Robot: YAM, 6 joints.
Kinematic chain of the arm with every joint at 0, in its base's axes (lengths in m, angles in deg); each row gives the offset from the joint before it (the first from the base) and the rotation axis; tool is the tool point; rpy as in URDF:
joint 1: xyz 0 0 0.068 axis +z
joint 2: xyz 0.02 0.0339 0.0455 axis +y
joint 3: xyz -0.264 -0.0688 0 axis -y
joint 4: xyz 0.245 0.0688 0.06 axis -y
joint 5: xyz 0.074 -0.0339 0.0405 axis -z
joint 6: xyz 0.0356 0 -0.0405 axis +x
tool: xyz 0 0 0 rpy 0 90 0
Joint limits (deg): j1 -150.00..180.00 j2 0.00..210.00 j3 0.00..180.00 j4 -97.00..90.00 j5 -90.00..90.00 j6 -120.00..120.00
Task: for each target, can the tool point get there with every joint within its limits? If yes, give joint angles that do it. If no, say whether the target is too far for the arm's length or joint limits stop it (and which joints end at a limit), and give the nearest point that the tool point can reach.
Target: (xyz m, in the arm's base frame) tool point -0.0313 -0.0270 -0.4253
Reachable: no: joint limits stop it (at a limit: joint 2) | nearest point -0.0639 -0.0551 -0.3409 | short by 0.095 m
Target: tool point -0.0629 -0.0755 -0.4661
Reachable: no: joint limits stop it (at a limit: joint 2) | nearest point -0.0854 -0.1025 -0.3615 | short by 0.110 m
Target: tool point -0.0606 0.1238 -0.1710
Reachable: yes | joints 104.45 173.85 49.16 -1.94 -51.46 16.50
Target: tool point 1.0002 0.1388 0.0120
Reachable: no: too far | nearest point 0.6365 0.0883 0.0497 | short by 0.369 m
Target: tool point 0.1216 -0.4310 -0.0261
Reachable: yes | joints -77.41 146.79 81.16 6.14 -44.05 40.51
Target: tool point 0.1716 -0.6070 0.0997
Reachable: yes | joints -72.73 176.21 148.95 42.45 27.38 16.93
